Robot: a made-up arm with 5 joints.
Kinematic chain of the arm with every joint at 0, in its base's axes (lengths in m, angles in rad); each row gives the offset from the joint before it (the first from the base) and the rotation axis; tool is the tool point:
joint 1: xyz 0 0 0.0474 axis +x
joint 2: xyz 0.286 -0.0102 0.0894 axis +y
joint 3: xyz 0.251 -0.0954 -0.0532 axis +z
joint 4: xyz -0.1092 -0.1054 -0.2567 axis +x
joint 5: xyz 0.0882 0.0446 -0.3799 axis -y
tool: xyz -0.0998 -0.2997 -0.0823
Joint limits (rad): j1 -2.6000..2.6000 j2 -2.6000..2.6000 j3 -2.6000..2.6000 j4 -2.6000..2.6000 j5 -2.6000..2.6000
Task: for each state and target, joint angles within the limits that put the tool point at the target. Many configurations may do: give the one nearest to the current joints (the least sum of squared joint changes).
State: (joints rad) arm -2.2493 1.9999 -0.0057 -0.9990 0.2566
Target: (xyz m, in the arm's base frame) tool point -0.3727 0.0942 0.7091
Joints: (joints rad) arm -1.8301 1.7119 0.1922 -0.4627 0.2364
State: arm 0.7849 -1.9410 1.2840 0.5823 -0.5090
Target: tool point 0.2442 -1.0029 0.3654
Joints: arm 0.9678 -2.5640 1.3892 0.1042 -0.4452
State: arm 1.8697 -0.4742 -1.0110 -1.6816 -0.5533
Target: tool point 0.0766 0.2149 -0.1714
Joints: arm 1.9526 -0.4420 -0.9803 -1.4687 -0.4630
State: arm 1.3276 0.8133 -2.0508 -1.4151 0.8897
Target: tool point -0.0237 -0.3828 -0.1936
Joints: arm 1.5325 1.1433 -1.3324 -1.3648 1.0056
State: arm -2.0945 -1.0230 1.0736 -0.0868 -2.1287
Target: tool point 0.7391 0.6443 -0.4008
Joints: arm -2.5070 -1.5366 1.2918 -0.4328 -2.2149
